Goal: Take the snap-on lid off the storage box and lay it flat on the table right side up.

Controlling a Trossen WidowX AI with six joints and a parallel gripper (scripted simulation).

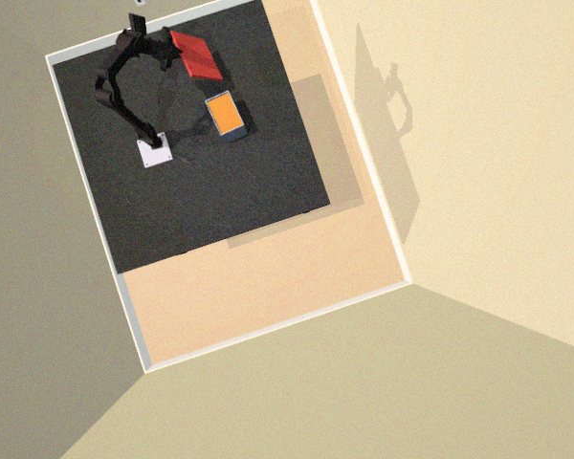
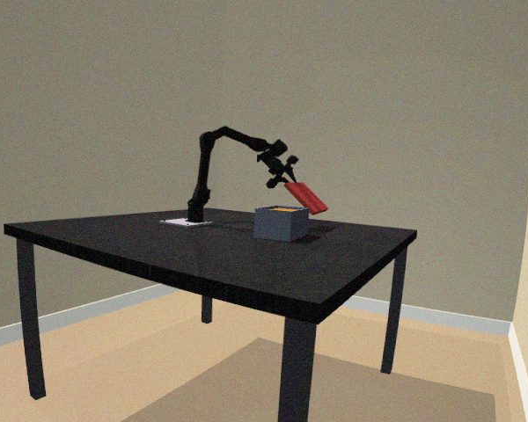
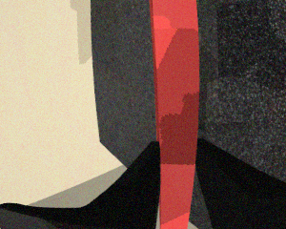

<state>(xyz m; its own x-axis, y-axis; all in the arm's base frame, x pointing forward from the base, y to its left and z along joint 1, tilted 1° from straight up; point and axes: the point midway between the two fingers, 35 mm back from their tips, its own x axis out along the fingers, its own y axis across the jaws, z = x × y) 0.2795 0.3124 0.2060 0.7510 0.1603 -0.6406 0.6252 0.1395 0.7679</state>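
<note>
Now: gripper tip 60 mm short of the red lid, 10 mm to the right of it and 50 mm above it. From my gripper tip the other things lie so: blue-grey storage box (130 mm ahead, 290 mm to the right, 140 mm below).
</note>
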